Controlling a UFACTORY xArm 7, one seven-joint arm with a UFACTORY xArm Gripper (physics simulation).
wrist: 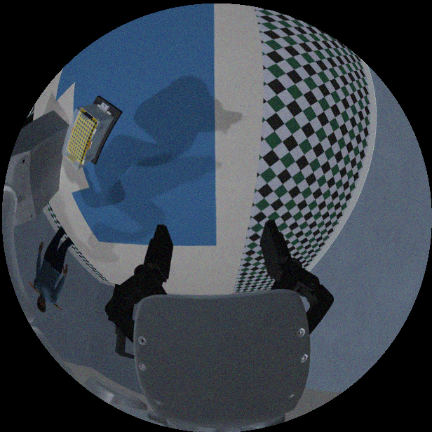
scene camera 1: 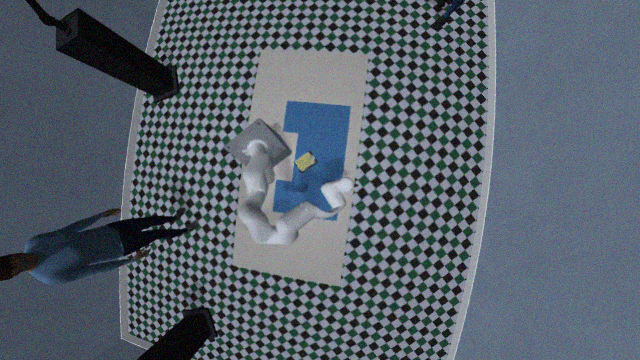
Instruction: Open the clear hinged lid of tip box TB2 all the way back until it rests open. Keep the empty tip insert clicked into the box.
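Where they show: arm's base, origin of its link: (scene camera 1: 257, 148).
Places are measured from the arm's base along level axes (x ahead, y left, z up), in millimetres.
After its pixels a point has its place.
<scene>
The tip box (scene camera 1: 305, 161) {x 248, y -131, z -188 mm} (wrist: 90, 132) stands on a dark base on the blue mat, with a yellow perforated tip insert (wrist: 82, 136) in its top. Its clear walls show in the wrist view. The clear lid looks closed over the insert, though its edges are hard to make out. No label is readable. My gripper (wrist: 215, 233) is open and empty, with its two black fingers wide apart. It hangs above the table, well to the side of the box and not touching it. In the scene view the fingers are hidden by the white wrist.
The blue mat (scene camera 1: 320, 120) {x 425, y 157, z -264 mm} (wrist: 115, 60) lies on the beige table (scene camera 1: 312, 75) {x 455, y 536, z -268 mm} (wrist: 237, 65). The grey arm base plate (scene camera 1: 275, 137) {x 124, y 38, z -13 mm} (wrist: 42, 165) is left of the box in both views. A person (scene camera 1: 75, 250) (wrist: 50, 275) stands beyond the table, and dark pillars (scene camera 1: 115, 57) stand at the left.
</scene>
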